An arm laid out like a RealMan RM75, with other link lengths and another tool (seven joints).
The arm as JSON. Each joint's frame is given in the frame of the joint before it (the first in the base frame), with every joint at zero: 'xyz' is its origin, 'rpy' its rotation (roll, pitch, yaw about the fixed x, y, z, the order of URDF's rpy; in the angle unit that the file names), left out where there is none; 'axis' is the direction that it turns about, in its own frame. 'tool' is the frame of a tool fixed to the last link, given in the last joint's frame.
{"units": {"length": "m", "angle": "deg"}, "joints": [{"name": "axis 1", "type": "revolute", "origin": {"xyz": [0.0, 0.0, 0.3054]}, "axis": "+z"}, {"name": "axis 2", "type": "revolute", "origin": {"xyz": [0.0, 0.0, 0.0]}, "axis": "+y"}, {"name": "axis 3", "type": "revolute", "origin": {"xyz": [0.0, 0.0, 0.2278]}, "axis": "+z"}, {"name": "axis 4", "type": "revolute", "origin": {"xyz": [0.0, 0.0, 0.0]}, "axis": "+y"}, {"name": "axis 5", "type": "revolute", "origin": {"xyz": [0.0, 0.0, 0.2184]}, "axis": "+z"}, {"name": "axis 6", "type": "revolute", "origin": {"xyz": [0.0, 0.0, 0.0]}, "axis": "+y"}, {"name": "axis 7", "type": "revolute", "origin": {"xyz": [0.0, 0.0, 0.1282]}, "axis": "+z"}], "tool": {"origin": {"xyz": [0.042, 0.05, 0.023], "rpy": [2.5, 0.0, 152.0]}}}
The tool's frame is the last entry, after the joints.
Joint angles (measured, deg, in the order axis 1, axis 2, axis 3, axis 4, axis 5, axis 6, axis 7), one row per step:
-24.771, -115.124, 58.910, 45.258, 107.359, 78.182, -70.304
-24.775, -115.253, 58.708, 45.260, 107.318, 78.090, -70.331
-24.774, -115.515, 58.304, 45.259, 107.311, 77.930, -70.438
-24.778, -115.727, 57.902, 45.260, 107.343, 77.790, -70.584
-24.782, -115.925, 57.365, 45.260, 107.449, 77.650, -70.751
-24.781, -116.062, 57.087, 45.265, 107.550, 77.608, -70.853
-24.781, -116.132, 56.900, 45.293, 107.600, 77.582, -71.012
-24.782, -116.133, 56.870, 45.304, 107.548, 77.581, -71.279
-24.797, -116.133, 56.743, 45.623, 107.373, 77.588, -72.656
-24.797, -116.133, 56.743, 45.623, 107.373, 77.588, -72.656
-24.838, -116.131, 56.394, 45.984, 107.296, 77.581, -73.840
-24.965, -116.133, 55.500, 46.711, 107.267, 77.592, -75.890
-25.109, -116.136, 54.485, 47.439, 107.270, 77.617, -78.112
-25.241, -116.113, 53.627, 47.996, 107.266, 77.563, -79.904
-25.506, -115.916, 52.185, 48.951, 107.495, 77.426, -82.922
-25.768, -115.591, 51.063, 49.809, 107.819, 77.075, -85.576
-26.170, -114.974, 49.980, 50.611, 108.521, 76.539, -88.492
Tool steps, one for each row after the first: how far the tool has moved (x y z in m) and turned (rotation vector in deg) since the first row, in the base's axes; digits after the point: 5 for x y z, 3 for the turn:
0.00036, 0.00046, -0.00008, 0.202, -0.201, 0.138
0.00094, 0.00123, -0.00033, 0.536, -0.571, 0.469
0.00132, 0.00204, -0.00034, 0.845, -0.885, 0.824
0.00138, 0.00302, 0.00003, 1.229, -1.180, 1.260
0.00147, 0.00335, -0.00001, 1.365, -1.341, 1.491
0.00161, 0.00373, 0.00022, 1.466, -1.474, 1.705
0.00189, 0.00407, 0.00054, 1.463, -1.633, 1.946
0.00377, 0.00608, 0.00262, 1.517, -2.280, 2.963
0.00377, 0.00608, 0.00262, 1.517, -2.280, 2.963
0.00531, 0.00839, 0.00523, 1.782, -2.836, 3.849
0.00801, 0.01297, 0.01076, 2.456, -3.824, 5.359
0.01064, 0.01776, 0.01684, 3.155, -4.936, 7.038
0.01250, 0.02184, 0.02206, 3.805, -5.842, 8.431
0.01471, 0.02884, 0.03154, 4.925, -7.046, 10.730
0.01593, 0.03543, 0.04031, 6.047, -7.786, 12.721
0.01613, 0.04304, 0.05019, 7.262, -8.073, 14.902

